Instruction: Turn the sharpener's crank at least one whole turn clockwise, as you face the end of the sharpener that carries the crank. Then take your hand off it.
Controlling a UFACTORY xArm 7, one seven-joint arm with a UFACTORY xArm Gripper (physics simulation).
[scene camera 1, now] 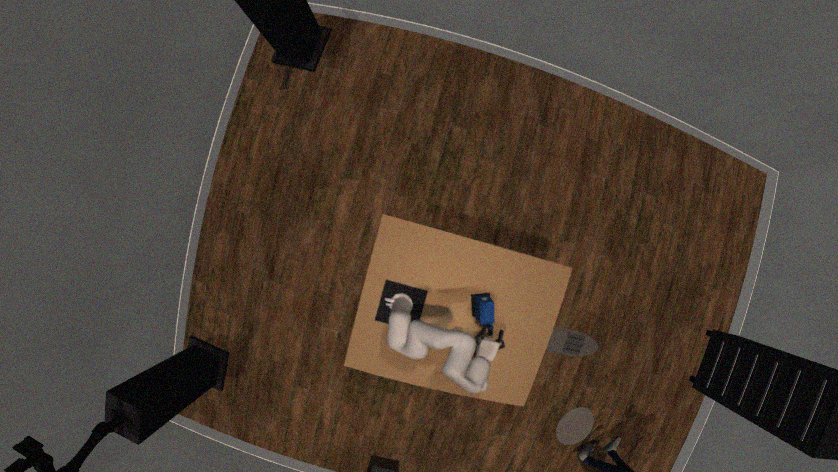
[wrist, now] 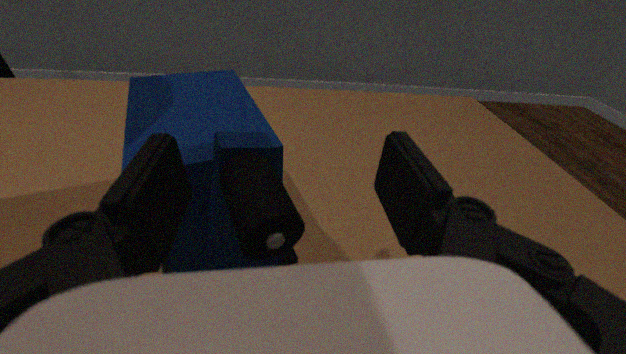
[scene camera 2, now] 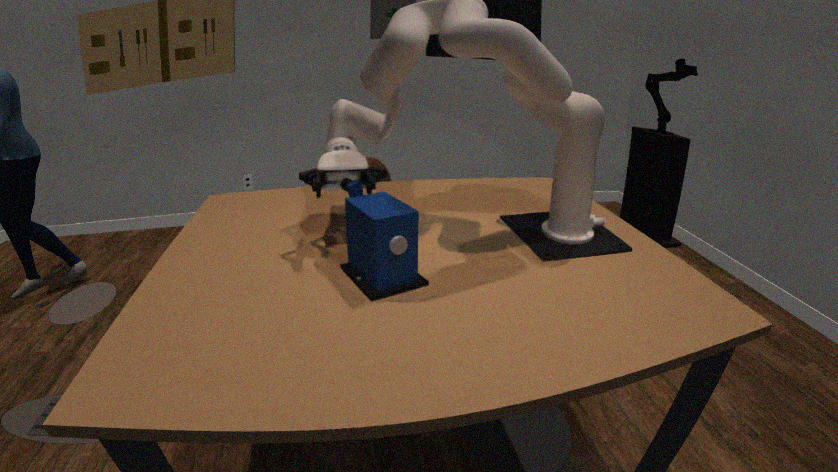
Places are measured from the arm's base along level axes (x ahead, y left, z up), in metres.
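Pixels of known places: gripper, fingertip midpoint: (scene camera 1: 493, 328) (wrist: 285, 161) (scene camera 2: 344, 188); arm's base, origin of the base link: (scene camera 1: 401, 304) (scene camera 2: 567, 232).
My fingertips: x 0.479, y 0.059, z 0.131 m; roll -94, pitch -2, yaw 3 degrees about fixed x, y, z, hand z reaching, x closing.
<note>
For each thing: its top centre in the pictures, then the offset to it from my fingertips. "*": a spot on its surface instead. Level surfaces: height alone.
- blue sharpener, surface spot: (wrist: 192, 107) (scene camera 1: 486, 313) * 0.009 m down, 0.058 m back, 0.063 m left
- black crank handle, surface spot: (wrist: 260, 200) * 0.009 m up, 0.008 m back, 0.031 m right
- tan table, its level: 0.137 m down
The blue sharpener (scene camera 1: 484, 310) (scene camera 2: 381, 249) (wrist: 192, 107) stands upright on its dark base plate (scene camera 2: 375, 292). Its crank is on the end facing my gripper. The tip of the blue crank arm (scene camera 2: 355, 188) (wrist: 248, 140) reaches up to about the top of the body. The black crank handle (wrist: 260, 200) points back toward my palm. My gripper (scene camera 1: 491, 335) (scene camera 2: 344, 191) (wrist: 285, 161) is open, with the handle between its spread fingers, nearer the left finger in the wrist view, and not clamped. The crank's lower part is hidden behind the handle and palm.
The tan table (scene camera 1: 451, 252) (scene camera 2: 410, 357) carries the sharpener and the arm's black mounting plate (scene camera 1: 384, 316) (scene camera 2: 609, 249). The white arm (scene camera 1: 433, 335) (scene camera 2: 577, 164) arches over the table. A person (scene camera 2: 17, 175) stands on the floor beyond the table's left side in the second scene view.
</note>
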